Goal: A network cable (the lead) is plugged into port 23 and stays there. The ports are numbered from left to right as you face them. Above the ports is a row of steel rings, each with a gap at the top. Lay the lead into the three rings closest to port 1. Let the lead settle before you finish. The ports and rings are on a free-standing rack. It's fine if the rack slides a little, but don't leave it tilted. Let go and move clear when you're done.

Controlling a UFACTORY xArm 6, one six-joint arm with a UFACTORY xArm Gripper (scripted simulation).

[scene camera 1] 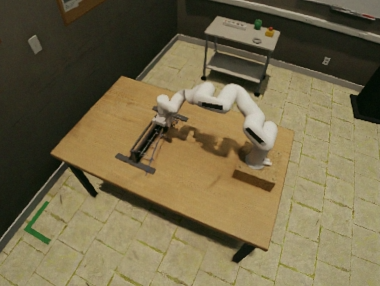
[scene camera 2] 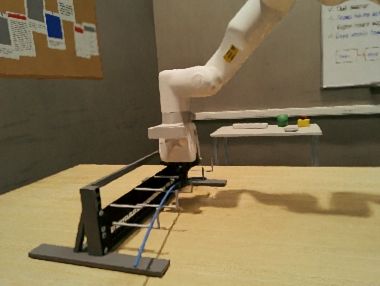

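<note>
A dark free-standing rack (scene camera 2: 103,235) is there in the scene, and I can see it.
</note>
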